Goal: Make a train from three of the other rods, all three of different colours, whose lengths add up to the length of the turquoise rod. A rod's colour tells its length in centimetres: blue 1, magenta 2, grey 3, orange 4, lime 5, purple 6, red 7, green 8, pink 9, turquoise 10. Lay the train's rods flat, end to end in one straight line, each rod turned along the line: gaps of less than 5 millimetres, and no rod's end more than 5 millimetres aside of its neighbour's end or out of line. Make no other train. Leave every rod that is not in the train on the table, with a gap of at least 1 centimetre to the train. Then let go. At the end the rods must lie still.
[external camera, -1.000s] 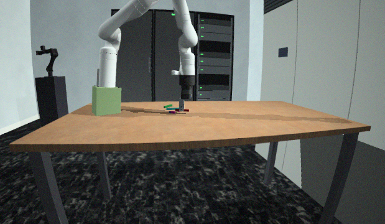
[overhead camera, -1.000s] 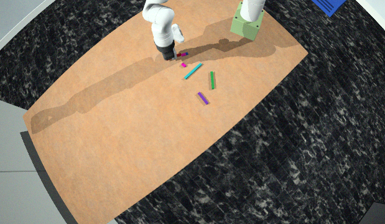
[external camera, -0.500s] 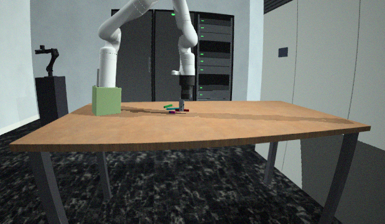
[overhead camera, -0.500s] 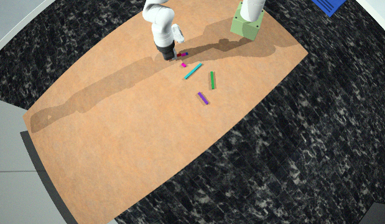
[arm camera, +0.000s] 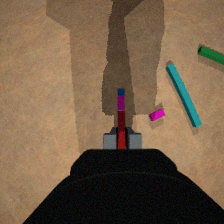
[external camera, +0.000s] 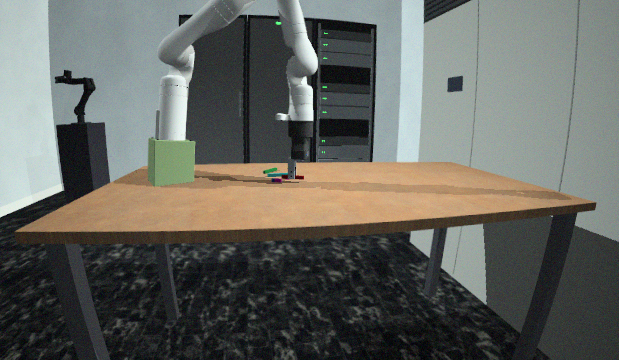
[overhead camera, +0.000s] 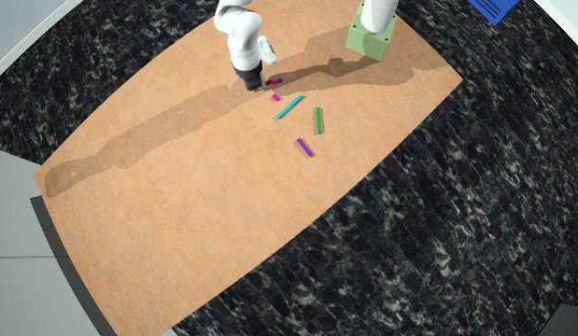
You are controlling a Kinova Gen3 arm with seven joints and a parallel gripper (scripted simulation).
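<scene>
The blue rod lies 60 mm behind my hand, 30 mm below it and 20 mm to the left of it. The rest, counted from my hand: turquoise rod (110 mm to the left, 30 mm below, 30 mm behind); then red rod (10 mm below); then green rod (190 mm to the left, 70 mm behind, 30 mm below).
</scene>
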